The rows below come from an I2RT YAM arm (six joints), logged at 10 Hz.
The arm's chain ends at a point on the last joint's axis. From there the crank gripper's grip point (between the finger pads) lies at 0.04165 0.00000 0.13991 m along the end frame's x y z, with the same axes.
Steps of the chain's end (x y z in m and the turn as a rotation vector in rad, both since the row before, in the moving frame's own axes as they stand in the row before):
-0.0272 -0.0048 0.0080 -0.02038 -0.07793 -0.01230
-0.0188 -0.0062 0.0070 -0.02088 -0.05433 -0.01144
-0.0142 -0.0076 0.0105 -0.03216 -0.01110 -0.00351
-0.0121 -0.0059 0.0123 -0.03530 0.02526 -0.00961
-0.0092 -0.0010 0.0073 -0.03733 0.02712 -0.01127
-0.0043 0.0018 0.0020 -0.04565 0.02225 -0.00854
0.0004 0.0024 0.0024 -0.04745 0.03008 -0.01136
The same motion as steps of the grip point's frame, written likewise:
-0.0382 -0.0024 0.0108 -0.02038 -0.07793 -0.01230
-0.0264 -0.0037 0.0090 -0.02088 -0.05433 -0.01144
-0.0157 -0.0032 0.0109 -0.03216 -0.01110 -0.00351
-0.0086 -0.0014 0.0111 -0.03530 0.02526 -0.00961
-0.0054 0.0037 0.0060 -0.03733 0.02712 -0.01127
-0.0012 0.0078 0.0009 -0.04565 0.02225 -0.00854
0.0046 0.0085 0.0009 -0.04745 0.03008 -0.01136

